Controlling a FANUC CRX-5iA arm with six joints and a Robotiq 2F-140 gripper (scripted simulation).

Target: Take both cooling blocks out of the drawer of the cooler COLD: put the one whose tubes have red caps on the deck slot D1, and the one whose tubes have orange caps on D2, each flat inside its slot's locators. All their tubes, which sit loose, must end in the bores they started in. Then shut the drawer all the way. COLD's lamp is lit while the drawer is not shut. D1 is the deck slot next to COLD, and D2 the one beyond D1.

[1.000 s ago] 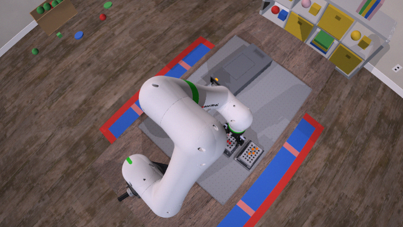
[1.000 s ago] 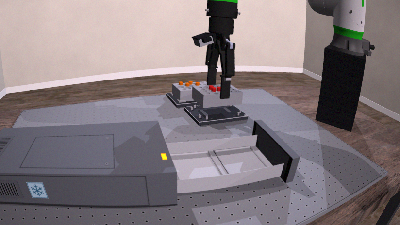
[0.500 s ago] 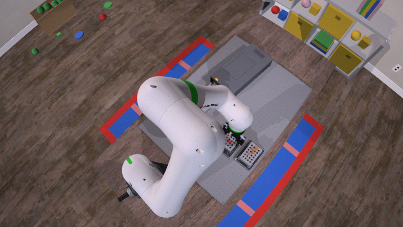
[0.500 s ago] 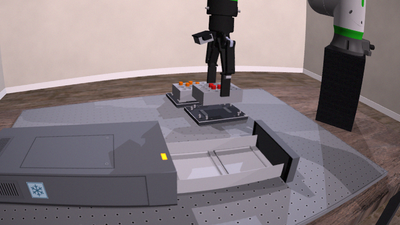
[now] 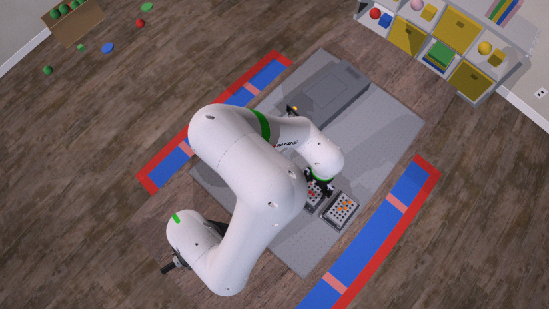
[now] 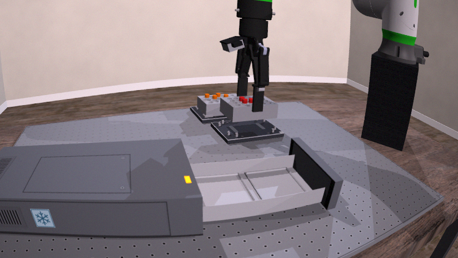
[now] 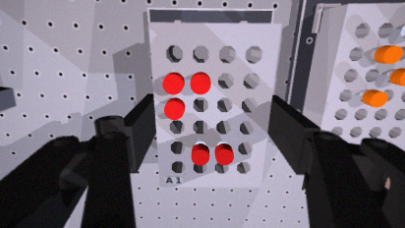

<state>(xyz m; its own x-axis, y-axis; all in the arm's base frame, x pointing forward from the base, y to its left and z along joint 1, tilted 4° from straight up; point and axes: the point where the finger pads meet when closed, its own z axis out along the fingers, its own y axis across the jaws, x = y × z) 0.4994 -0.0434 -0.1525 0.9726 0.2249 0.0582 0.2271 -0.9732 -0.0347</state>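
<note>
The deck slot D1 is 9 cm below my hand. Also, from my hand: grey cooler COLD: 22 cm ahead, 33 cm to the left, 6 cm below; deck slot D2: 5 cm ahead, 14 cm to the right, 9 cm below; drawer: 4 cm ahead, 31 cm to the left, 6 cm below.
</note>
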